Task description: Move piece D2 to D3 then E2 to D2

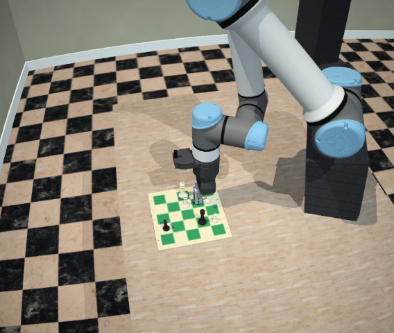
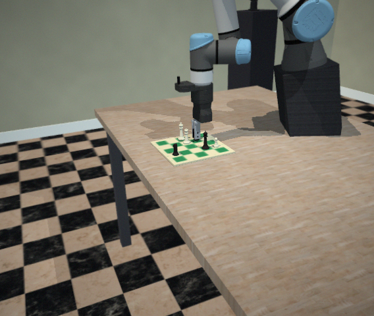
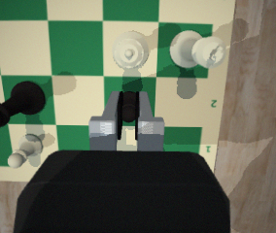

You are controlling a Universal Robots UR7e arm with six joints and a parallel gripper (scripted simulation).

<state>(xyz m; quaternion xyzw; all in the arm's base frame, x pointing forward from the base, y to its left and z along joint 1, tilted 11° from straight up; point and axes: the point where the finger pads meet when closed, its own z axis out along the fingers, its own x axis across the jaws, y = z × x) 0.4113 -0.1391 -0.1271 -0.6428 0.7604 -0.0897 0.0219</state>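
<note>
My hand is 1 cm above the black pawn. The rest, counted from my hand: tall white piece: 5 cm to the right, 3 cm ahead; then green-and-cream board: 4 cm ahead, 3 cm to the left, 3 cm below; then small white piece: 8 cm to the left, 2 cm behind, 1 cm below.
</note>
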